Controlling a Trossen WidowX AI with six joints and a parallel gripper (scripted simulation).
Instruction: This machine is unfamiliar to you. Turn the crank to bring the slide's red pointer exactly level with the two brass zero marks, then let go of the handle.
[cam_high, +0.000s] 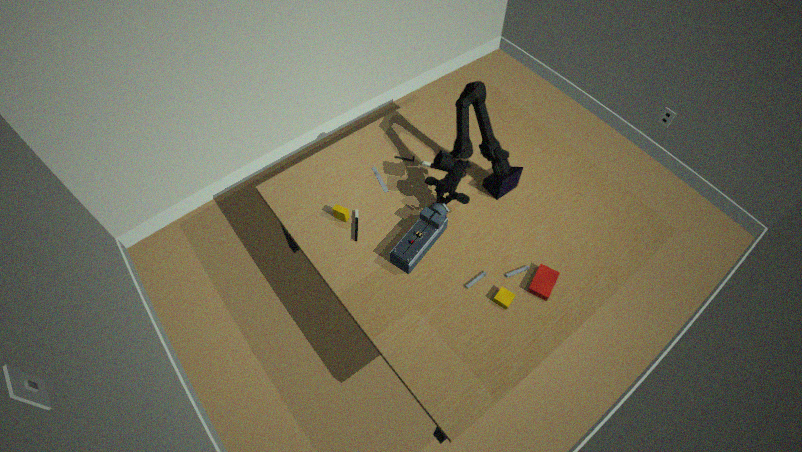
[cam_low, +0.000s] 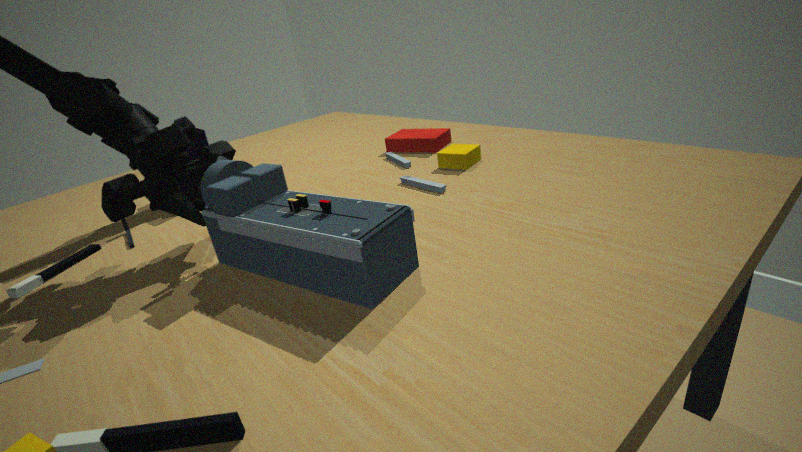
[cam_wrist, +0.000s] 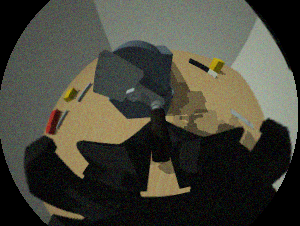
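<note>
The red pointer lies 18 cm ahead of my gripper tip, 10 cm to the left of it and 4 cm above it. Also, from my gripper tip: red block 18 cm behind, 47 cm to the left, 3 cm below; then dark crank handle 2 cm behind, 1 cm to the right, 2 cm above; then grey bar 11 cm ahead, 29 cm to the right, 4 cm below.
</note>
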